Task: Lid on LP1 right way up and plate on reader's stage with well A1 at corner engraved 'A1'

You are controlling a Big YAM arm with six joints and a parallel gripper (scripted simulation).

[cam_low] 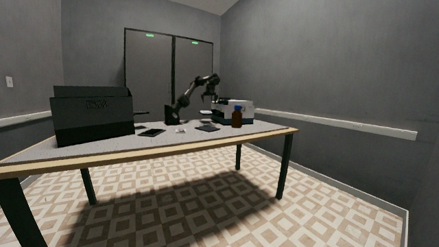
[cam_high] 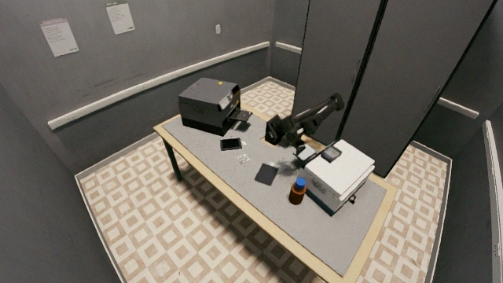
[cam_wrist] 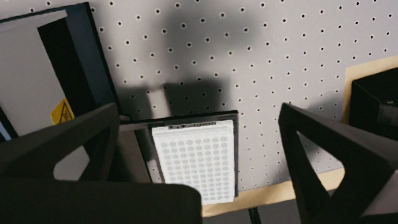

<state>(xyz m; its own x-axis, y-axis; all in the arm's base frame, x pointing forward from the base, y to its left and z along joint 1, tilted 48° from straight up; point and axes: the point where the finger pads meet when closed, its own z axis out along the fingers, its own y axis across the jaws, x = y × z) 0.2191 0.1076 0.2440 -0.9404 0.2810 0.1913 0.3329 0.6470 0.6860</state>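
My gripper is now 13 cm past the white multi-well plate, 4 cm to the right of it and 9 cm above it. Also, from my hand: LP1 label (1 cm behind, 41 cm to the right, 19 cm below); dark flat pad (13 cm ahead, 9 cm to the right, 18 cm below); brown capped bottle (18 cm ahead, 16 cm to the left, 8 cm below).
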